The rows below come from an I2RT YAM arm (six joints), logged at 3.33 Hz.
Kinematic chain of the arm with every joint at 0, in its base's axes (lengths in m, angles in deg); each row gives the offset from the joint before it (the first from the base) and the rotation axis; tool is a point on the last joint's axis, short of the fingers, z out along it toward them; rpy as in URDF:
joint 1: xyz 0 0 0.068 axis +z
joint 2: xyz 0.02 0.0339 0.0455 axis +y
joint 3: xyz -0.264 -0.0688 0 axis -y
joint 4: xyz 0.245 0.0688 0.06 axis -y
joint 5: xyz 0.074 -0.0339 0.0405 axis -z
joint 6: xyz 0.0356 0 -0.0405 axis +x
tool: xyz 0 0 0 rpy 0 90 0
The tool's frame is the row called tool.
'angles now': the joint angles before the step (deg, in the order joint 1, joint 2, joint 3, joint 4, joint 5, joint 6). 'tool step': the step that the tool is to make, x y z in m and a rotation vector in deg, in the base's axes. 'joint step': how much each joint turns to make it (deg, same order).
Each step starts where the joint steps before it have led.
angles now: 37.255 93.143 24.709 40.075 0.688 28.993
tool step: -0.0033 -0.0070 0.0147 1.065 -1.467 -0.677
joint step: -0.767 -5.055 -0.806 -2.436 -0.067 -0.067
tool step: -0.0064 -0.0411 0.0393 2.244 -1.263 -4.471
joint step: -7.399 -16.571 -1.401 -12.896 -3.160 -0.170
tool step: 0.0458 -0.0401 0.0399 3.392 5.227 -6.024
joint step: -13.490 1.117 12.576 -14.847 -8.944 1.354
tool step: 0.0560 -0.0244 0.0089 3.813 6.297 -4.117
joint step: -7.567 11.449 12.829 -6.102 -5.490 2.708
